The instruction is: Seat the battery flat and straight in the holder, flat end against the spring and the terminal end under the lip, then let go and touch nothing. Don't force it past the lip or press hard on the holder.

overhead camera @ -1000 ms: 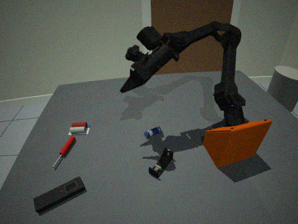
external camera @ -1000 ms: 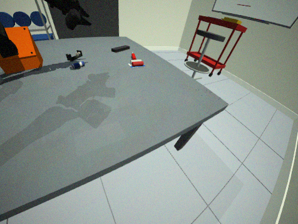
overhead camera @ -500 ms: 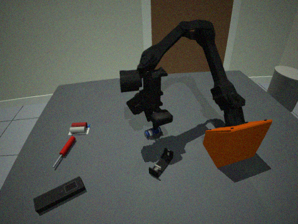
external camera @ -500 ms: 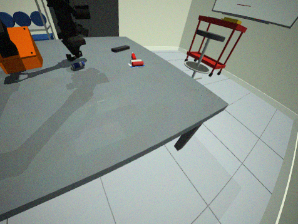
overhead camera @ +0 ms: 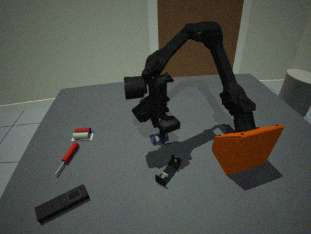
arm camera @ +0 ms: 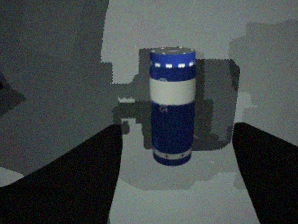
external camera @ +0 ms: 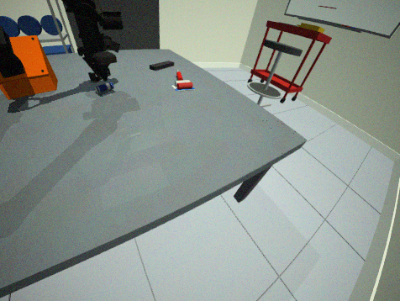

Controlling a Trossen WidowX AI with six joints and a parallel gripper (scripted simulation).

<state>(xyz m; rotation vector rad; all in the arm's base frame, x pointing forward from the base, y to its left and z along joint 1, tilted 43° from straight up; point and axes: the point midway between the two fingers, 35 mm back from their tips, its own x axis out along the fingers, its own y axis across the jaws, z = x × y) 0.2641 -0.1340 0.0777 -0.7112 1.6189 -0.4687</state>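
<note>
Right now the battery is 30 mm below my gripper tip. Also, from my gripper tip: black remote: 360 mm ahead, 180 mm to the left, 30 mm below; red-handled screwdriver: 360 mm ahead, 10 mm to the left, 30 mm below.
</note>
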